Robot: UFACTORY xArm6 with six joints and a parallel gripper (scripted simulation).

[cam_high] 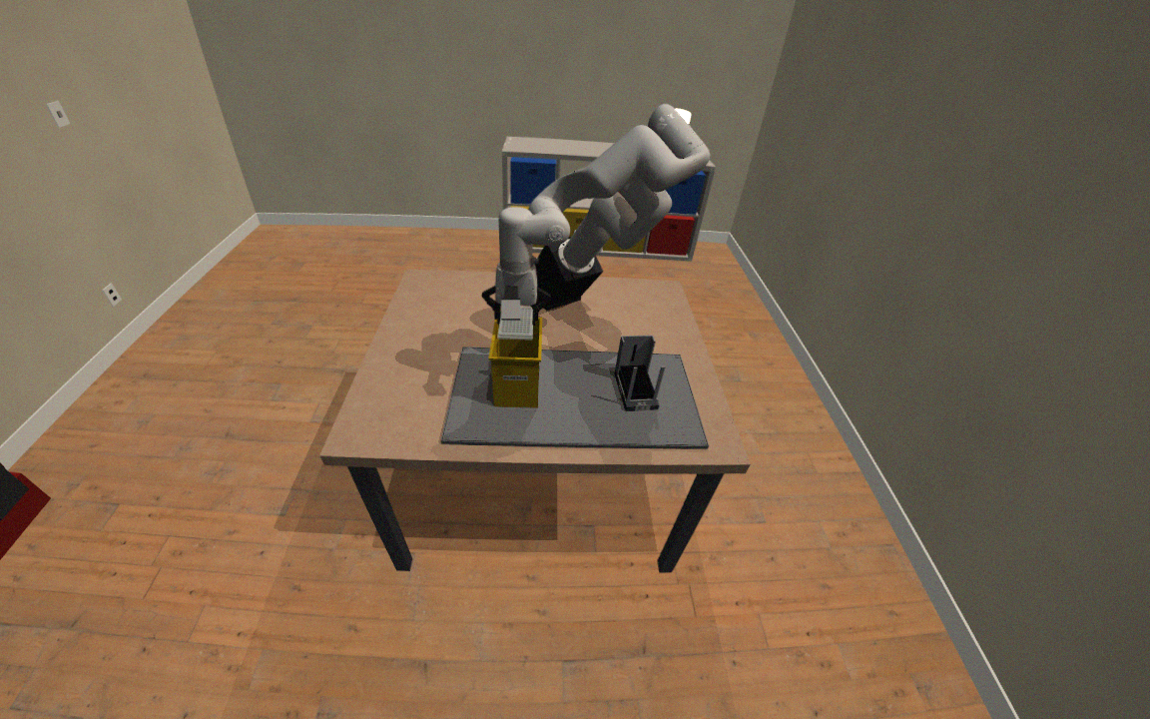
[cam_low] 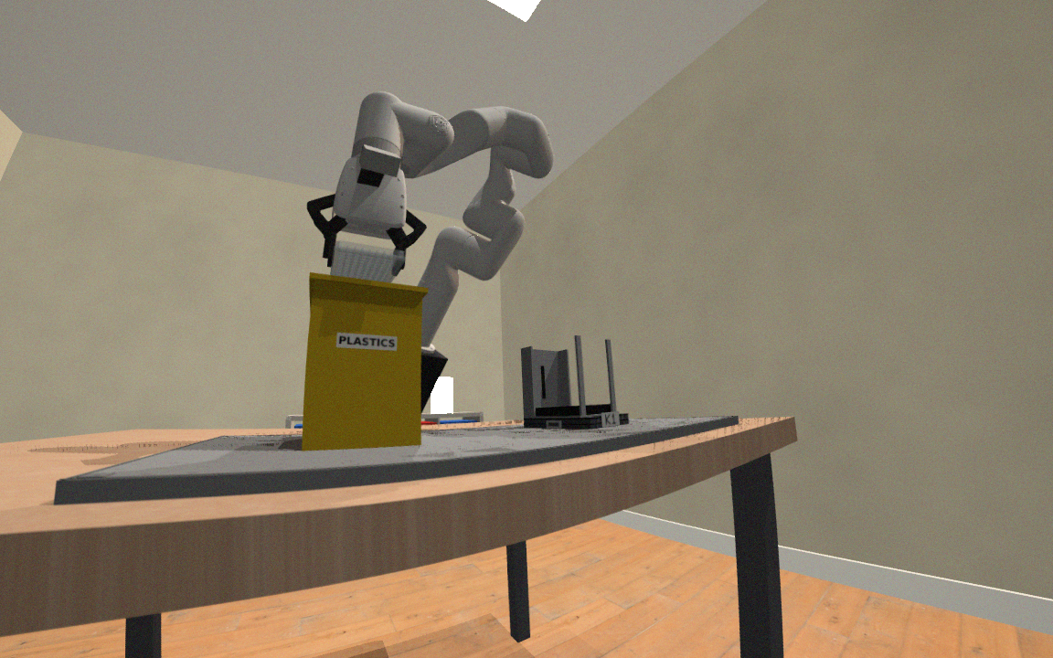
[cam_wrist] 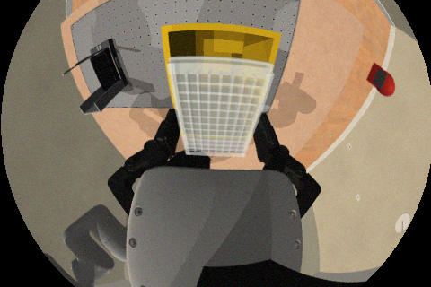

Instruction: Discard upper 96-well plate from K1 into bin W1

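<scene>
Now: the yellow plastics bin W1 15 cm below my hand. Round my hand: 96-well plate: 1 cm below.
</scene>
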